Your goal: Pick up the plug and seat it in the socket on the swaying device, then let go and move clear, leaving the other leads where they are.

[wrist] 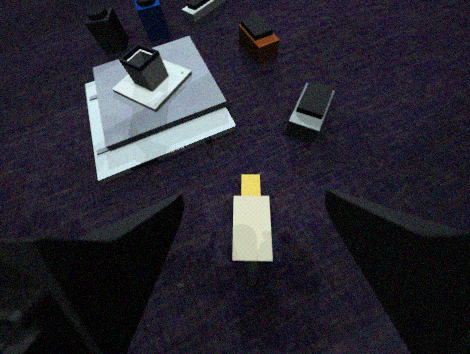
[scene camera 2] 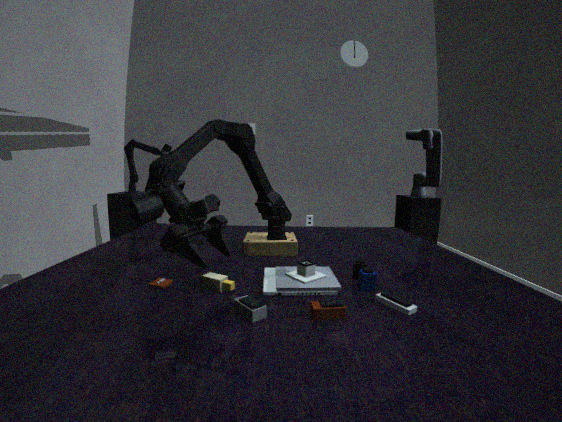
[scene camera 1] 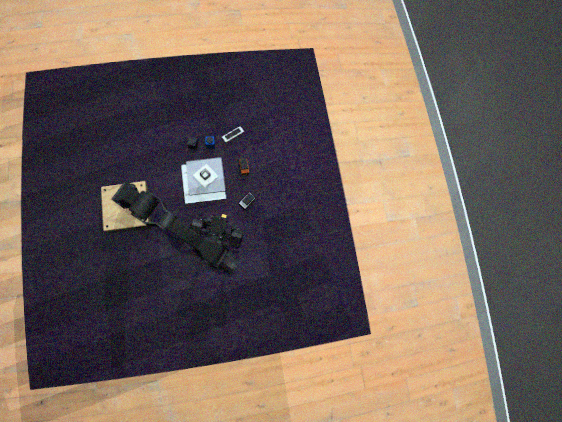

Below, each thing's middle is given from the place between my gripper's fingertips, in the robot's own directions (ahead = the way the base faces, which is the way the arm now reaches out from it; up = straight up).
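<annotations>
The plug (wrist: 252, 240) is where I begin: my hand is 10 mm to the left of it and 50 mm above it, and going by their middles, the plug is the nearest to my hand of the things named here. The device (scene camera 2: 306, 276) is 200 mm to the left of my hand, 40 mm behind it and 30 mm below it. As for the black lead (wrist: 107, 30), it is 340 mm to the left of my hand, 70 mm behind it and 40 mm below it. Going by their middles, the black lead is the farthest from my hand of the things named here.
</annotations>
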